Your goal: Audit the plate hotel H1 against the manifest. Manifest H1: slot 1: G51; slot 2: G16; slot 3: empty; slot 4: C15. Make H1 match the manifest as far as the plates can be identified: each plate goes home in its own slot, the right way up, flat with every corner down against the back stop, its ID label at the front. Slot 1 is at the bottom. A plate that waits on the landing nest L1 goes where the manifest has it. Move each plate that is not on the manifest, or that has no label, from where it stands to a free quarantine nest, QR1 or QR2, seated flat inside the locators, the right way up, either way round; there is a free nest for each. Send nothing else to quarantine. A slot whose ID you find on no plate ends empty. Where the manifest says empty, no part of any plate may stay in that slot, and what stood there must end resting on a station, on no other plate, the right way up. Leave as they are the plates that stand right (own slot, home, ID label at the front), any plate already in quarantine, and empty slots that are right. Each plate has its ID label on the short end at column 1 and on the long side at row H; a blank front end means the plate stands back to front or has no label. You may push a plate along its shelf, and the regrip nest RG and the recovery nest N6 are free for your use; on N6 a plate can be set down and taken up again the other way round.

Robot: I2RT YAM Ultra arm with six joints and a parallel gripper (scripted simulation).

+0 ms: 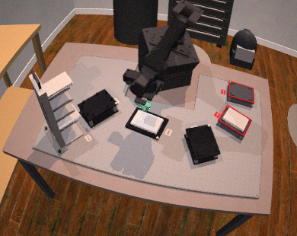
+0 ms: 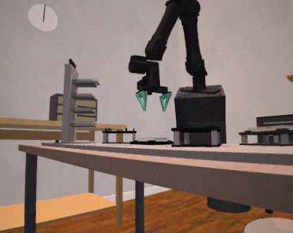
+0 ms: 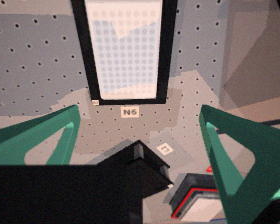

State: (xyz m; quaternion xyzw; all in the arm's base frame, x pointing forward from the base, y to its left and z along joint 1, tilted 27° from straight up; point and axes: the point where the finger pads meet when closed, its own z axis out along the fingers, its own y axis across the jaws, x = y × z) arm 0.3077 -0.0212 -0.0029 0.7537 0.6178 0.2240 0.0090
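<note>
My gripper is now 1 cm short of the recovery nest N6 and 14 cm above it. From my hand the other things lie so: RG label (7 cm behind, 19 cm to the right, 14 cm below); black regrip nest (1 cm ahead, 25 cm to the right, 9 cm below); N6 tag (3 cm ahead, 10 cm to the left, 14 cm below).
</note>
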